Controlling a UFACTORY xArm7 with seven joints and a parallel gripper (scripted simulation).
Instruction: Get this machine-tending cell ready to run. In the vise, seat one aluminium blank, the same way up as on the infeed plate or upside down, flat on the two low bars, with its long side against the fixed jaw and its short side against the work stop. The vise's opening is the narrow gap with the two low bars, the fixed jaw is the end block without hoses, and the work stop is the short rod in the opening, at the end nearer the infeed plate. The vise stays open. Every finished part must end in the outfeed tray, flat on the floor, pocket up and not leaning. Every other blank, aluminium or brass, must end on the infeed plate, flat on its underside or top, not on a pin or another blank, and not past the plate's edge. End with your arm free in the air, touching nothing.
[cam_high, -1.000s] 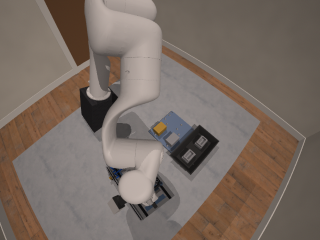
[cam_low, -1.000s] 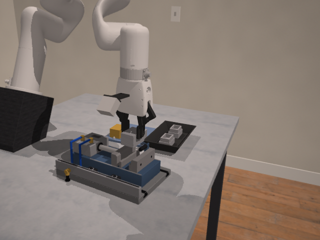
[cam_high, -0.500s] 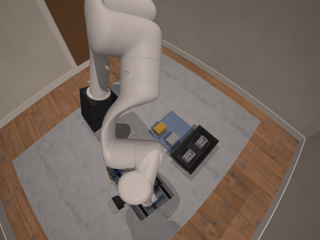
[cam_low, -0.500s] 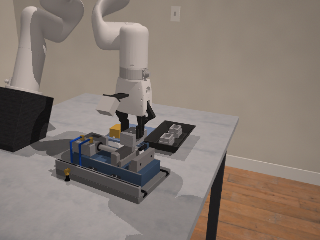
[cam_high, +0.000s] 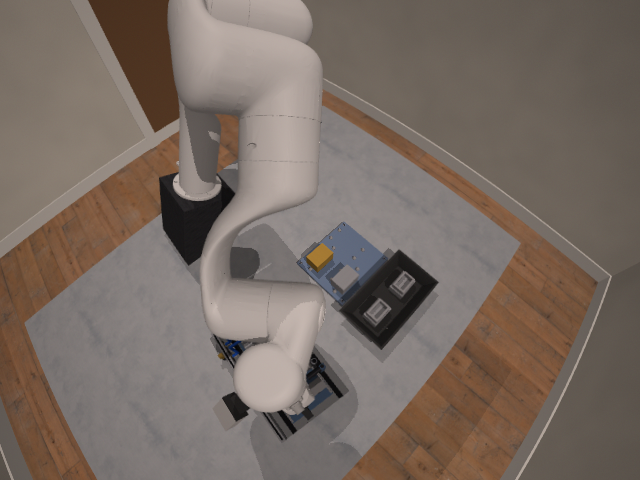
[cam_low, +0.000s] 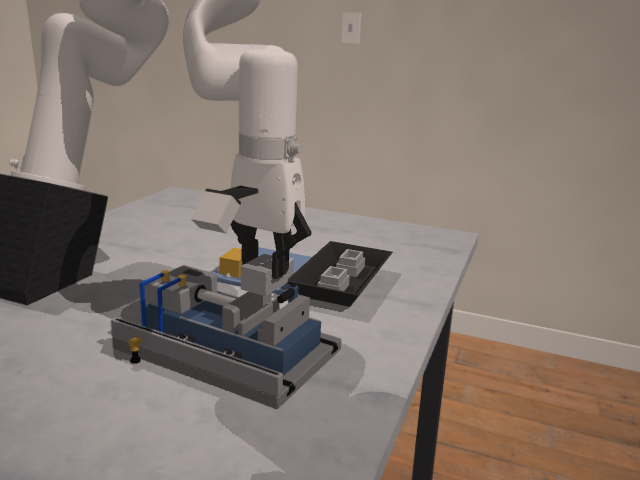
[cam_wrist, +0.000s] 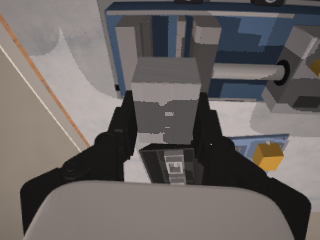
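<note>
Right now my hand is 8 cm past the piston rod, 2 cm to the right of it and 9 cm above it. The rest, counted from my hand: grey rail (8 cm behind, 8 cm to the right, 13 cm below); then vise bed (6 cm behind, 2 cm to the left, 13 cm below); then brass blank (19 cm behind, 28 cm to the left, 14 cm below).
</note>
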